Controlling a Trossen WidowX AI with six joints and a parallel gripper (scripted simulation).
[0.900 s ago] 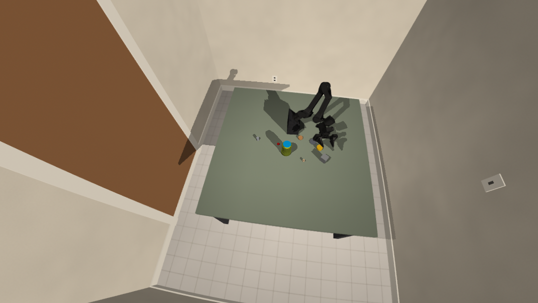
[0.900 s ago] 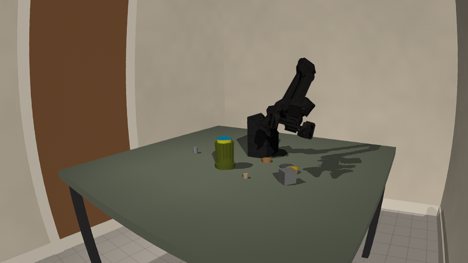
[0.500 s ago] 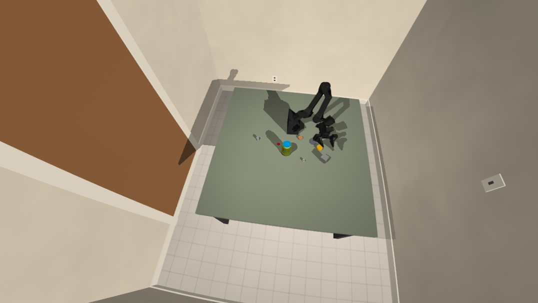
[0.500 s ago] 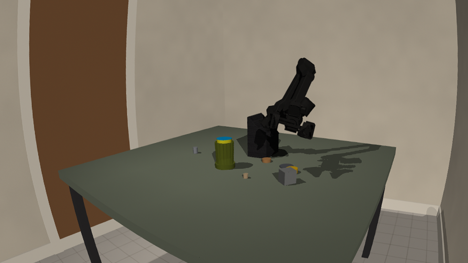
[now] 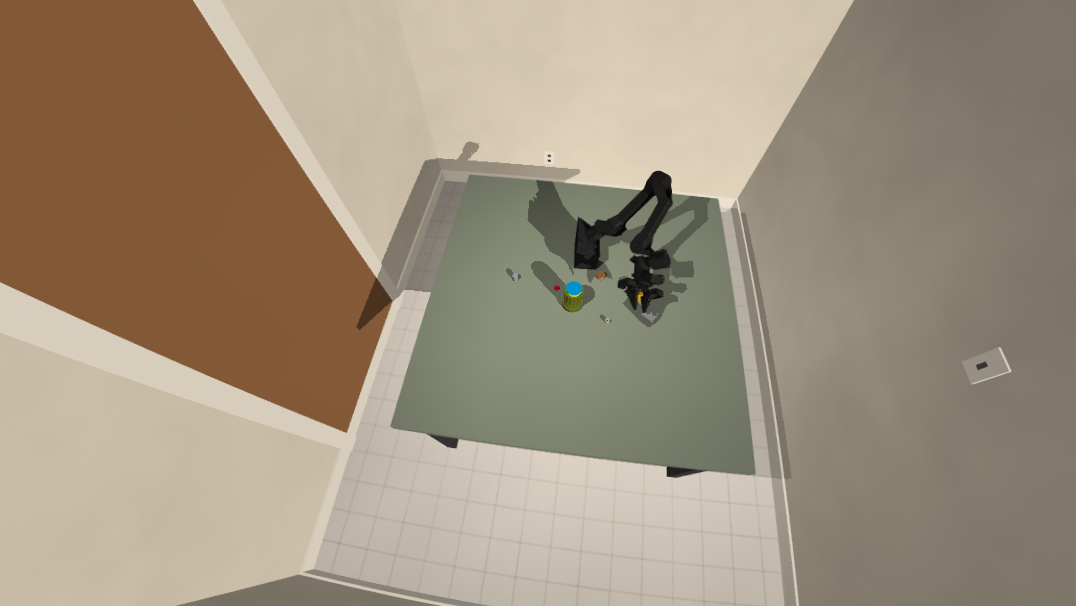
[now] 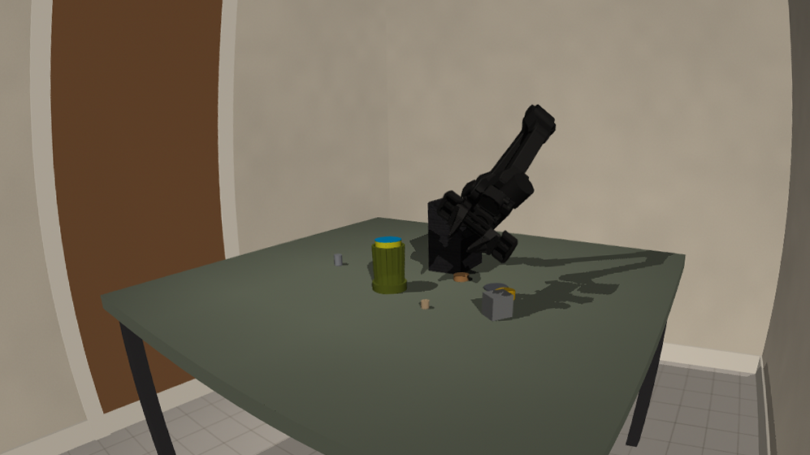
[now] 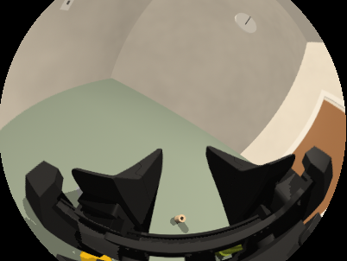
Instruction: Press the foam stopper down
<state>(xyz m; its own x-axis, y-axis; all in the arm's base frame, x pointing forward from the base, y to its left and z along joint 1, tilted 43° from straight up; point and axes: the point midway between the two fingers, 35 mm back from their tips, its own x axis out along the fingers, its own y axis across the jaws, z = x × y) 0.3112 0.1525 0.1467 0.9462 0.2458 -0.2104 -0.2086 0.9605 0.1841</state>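
My gripper is now 250 mm to the left of the blue foam stopper, 60 mm above it and 50 mm past it. Round my hand: tan peg (160 mm below, 100 mm to the right, 10 mm ahead); grey cube (140 mm below, 70 mm to the left, 30 mm behind); yellow disc (160 mm below, 130 mm behind, 30 mm to the left).
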